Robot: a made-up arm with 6 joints. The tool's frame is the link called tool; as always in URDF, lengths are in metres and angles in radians. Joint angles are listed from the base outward. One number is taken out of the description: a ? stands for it. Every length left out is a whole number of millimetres.
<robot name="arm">
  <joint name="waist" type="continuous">
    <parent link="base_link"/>
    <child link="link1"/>
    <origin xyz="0 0 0.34" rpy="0 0 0"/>
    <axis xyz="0 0 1"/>
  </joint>
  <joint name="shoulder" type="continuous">
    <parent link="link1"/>
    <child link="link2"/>
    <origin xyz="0 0 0" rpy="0 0 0"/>
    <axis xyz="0 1 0"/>
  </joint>
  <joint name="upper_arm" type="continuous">
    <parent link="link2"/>
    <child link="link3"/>
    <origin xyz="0.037 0 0.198" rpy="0 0 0"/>
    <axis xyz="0 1 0"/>
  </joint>
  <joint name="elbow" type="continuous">
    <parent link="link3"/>
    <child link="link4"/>
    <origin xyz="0.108 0 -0.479" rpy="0 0 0"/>
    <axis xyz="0 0 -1"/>
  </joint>
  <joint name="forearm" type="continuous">
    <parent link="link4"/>
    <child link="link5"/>
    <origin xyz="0 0 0" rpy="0 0 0"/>
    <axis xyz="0 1 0"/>
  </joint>
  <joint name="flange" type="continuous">
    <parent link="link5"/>
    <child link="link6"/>
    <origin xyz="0.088 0 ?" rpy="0 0 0"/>
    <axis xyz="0 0 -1"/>
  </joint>
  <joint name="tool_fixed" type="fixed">
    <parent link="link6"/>
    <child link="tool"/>
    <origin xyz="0 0 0" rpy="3.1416 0 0"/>
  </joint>
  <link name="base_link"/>
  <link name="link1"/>
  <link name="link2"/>
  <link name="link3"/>
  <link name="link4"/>
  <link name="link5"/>
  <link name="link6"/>
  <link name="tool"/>
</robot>
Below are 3 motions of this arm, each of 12 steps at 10 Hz.
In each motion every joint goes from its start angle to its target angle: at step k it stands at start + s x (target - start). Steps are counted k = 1, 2, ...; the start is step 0. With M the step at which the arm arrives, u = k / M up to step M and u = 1 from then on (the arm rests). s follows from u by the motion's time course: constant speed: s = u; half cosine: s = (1 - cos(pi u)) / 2; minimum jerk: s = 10 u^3 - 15 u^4 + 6 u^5.
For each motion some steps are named. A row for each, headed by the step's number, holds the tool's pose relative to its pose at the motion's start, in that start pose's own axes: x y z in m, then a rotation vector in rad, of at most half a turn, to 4 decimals.
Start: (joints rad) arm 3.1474 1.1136 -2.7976 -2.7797 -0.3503 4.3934
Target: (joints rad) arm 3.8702 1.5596 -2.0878 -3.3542 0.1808 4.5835
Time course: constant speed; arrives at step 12
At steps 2, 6, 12:
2: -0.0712 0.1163 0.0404 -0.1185 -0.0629 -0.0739
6: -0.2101 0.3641 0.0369 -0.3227 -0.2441 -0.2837
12: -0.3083 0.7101 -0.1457 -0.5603 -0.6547 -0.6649

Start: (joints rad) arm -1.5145 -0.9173 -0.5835 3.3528 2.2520 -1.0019
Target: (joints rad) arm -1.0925 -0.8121 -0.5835 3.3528 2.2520 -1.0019
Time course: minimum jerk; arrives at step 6
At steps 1, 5, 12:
1: -0.0042 0.0027 -0.0030 -0.0015 0.0103 0.0114
5: -0.1400 0.0536 -0.0647 -0.0474 0.2648 0.3216
12: -0.1460 0.0547 -0.0664 -0.0494 0.2740 0.3339

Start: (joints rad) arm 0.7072 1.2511 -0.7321 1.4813 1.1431 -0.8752
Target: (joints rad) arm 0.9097 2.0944 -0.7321 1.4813 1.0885 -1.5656
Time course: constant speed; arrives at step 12
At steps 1, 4, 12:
1: -0.0172 0.0348 0.0091 -0.0319 -0.0290 0.0008
4: -0.0807 0.1349 0.0233 -0.1208 -0.1218 0.0048
12: -0.3169 0.3379 -0.0315 -0.2953 -0.3975 0.0358

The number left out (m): -0.112
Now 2 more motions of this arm.
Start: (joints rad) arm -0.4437 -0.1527 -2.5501 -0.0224 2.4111 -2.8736
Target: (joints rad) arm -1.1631 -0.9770 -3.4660 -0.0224 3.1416 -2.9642
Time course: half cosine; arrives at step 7
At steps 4, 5, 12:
4: 0.5385 -0.0171 -0.0609 0.0810 -0.6445 0.3262
5: 0.6778 0.0548 0.0436 0.1679 -0.8578 0.4019
12: 0.7576 0.1279 0.1833 0.2761 -1.0534 0.4548

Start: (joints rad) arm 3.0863 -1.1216 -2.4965 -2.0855 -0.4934 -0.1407
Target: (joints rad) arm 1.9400 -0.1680 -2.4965 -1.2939 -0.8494 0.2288
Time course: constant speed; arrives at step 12
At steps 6, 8, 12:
6: 0.3105 -0.2422 0.0725 0.4053 0.4672 0.2501
8: 0.3507 -0.3543 0.0426 0.5891 0.5055 0.3370
12: 0.3102 -0.5566 -0.0682 0.9289 0.3892 0.4879

